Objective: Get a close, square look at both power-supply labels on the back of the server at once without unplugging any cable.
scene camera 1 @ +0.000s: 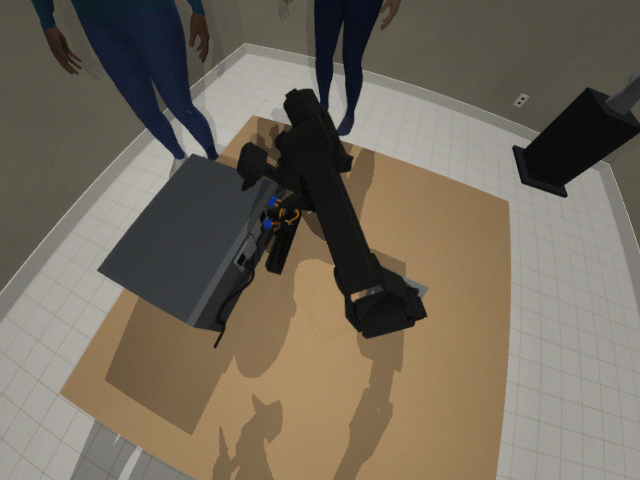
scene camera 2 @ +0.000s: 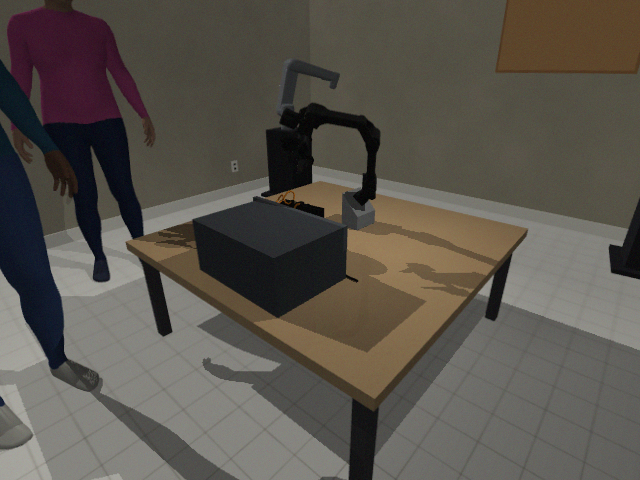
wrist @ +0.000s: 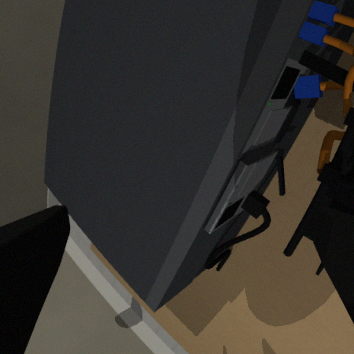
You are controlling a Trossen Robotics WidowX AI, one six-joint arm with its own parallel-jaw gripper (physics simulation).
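Pixels of known places: gripper, between the fingertips: [scene camera 1: 261, 198] [scene camera 2: 294, 168] [wrist: 192, 219]; arm's base, origin of its link: [scene camera 2: 360, 198].
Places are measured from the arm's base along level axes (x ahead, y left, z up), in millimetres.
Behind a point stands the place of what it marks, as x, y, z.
Note:
The server [scene camera 1: 182, 229] @(636, -1, 78) [scene camera 2: 270, 248] @(772, 123, 78) [wrist: 140, 133] @(571, -19, 78) is a dark grey box on the left of the table. Its back panel [scene camera 1: 244, 252] [wrist: 261, 130] shows at a steep slant in the wrist view, with two grey power-supply strips; no label text is readable. A black power plug [wrist: 255, 204] @(443, 21, 18) with a looped cable [scene camera 1: 231, 297] @(468, 121, -14) [wrist: 242, 237] @(451, 92, -15) sits in the lower strip. Blue connectors [scene camera 1: 272, 204] @(428, -147, 69) [wrist: 308, 86] @(435, -112, 18) with orange cables [scene camera 1: 290, 215] @(369, -129, 63) [wrist: 342, 19] @(415, -167, 67) plug in further along. My gripper [scene camera 1: 250, 172] [wrist: 192, 219] @(408, -70, 213) is open and empty, hanging above the server's top back edge.
A black box [scene camera 1: 282, 244] @(373, -58, 15) [scene camera 2: 311, 208] @(387, -7, 62) lies on the table [scene camera 1: 442, 333] @(-190, 57, -122) [scene camera 2: 442, 257] @(149, 454, -122) behind the server. Two people [scene camera 1: 151, 71] [scene camera 1: 344, 57] stand at the far side, and one [scene camera 2: 99, 119] shows in the second scene view. A black cabinet [scene camera 2: 287, 162] stands beyond the table.

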